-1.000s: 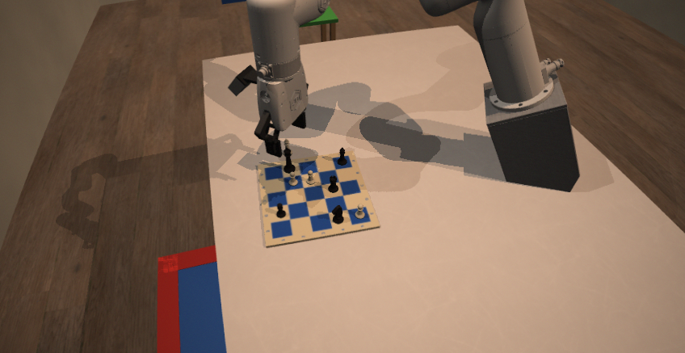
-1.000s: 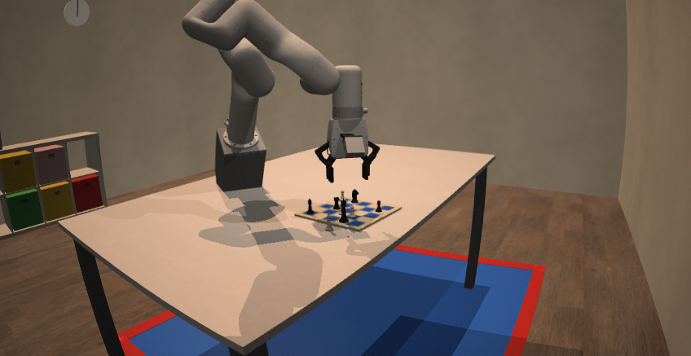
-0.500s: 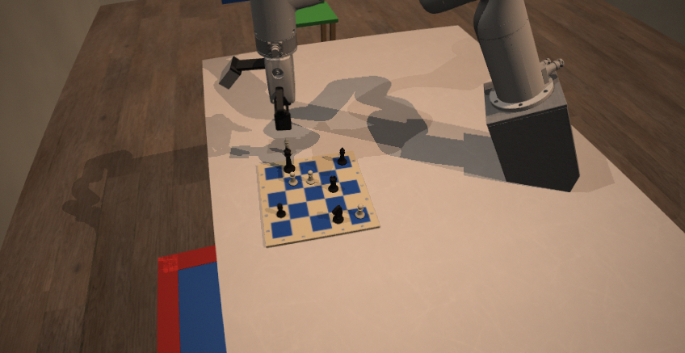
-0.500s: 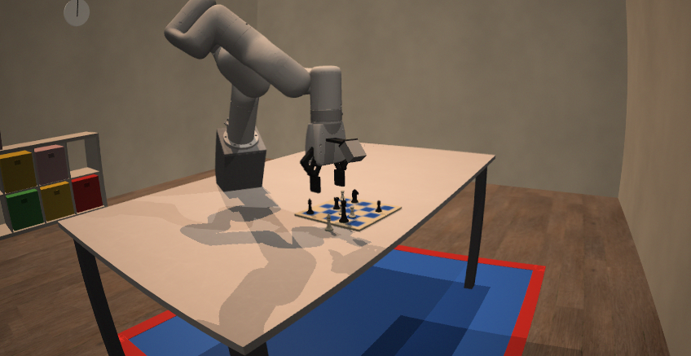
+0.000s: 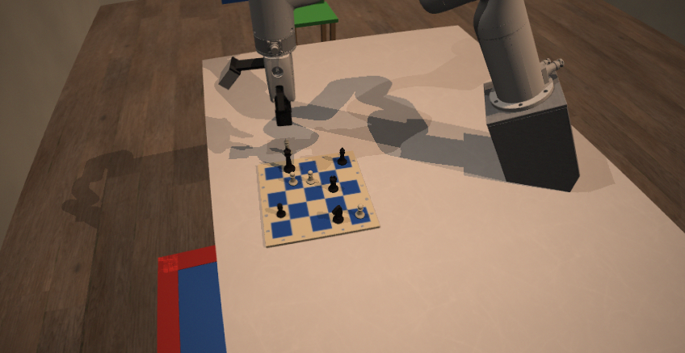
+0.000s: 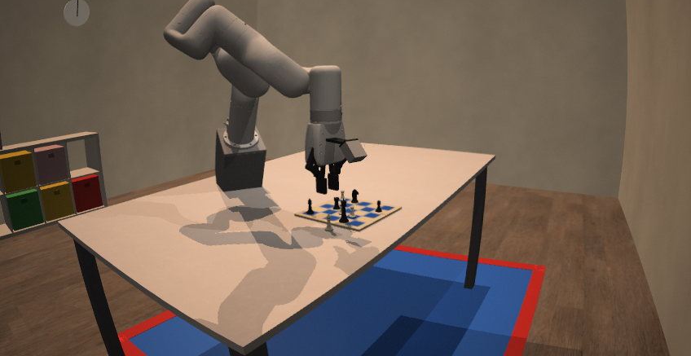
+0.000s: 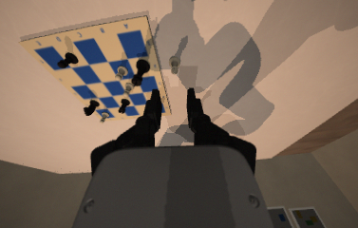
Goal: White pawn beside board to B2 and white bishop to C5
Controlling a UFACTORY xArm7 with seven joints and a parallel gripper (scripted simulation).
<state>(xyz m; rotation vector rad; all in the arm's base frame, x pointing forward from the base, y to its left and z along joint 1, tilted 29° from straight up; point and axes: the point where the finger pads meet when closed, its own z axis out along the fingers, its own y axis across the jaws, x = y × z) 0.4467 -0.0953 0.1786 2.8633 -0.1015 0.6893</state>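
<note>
My gripper is now 100 mm above the white bishop. Also, from my hand: black pawn (40 mm ahead, 180 mm to the left, 100 mm below); then chessboard (30 mm behind, 140 mm to the left, 120 mm below); then tall black piece (10 mm ahead, 60 mm to the left, 80 mm below).
</note>
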